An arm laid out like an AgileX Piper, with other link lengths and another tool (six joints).
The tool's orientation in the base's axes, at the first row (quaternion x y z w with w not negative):
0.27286 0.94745 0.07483 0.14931
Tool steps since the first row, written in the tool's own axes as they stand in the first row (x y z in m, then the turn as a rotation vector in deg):
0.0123 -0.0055 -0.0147 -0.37 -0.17 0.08
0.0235 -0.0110 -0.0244 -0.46 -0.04 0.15
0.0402 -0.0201 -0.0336 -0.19 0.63 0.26
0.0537 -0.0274 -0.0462 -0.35 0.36 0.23
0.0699 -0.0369 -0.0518 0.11 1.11 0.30
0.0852 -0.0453 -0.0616 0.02 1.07 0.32
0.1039 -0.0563 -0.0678 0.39 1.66 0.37
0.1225 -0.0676 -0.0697 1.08 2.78 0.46
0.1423 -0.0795 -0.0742 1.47 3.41 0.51
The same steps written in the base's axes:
-0.0174 0.0011 0.0097 0.24 -0.34 -0.02
-0.0323 0.0020 0.0149 0.40 -0.27 -0.04
-0.0532 0.0028 0.0175 0.55 0.44 -0.06
-0.0718 0.0032 0.0245 0.53 0.13 -0.05
-0.0914 0.0036 0.0237 0.56 1.01 -0.06
-0.1111 0.0042 0.0274 0.62 0.93 -0.07
-0.1336 0.0047 0.0263 0.63 1.63 -0.07
-0.1548 0.0051 0.0211 0.65 2.95 -0.08
-0.1781 0.0055 0.0179 0.67 3.69 -0.08

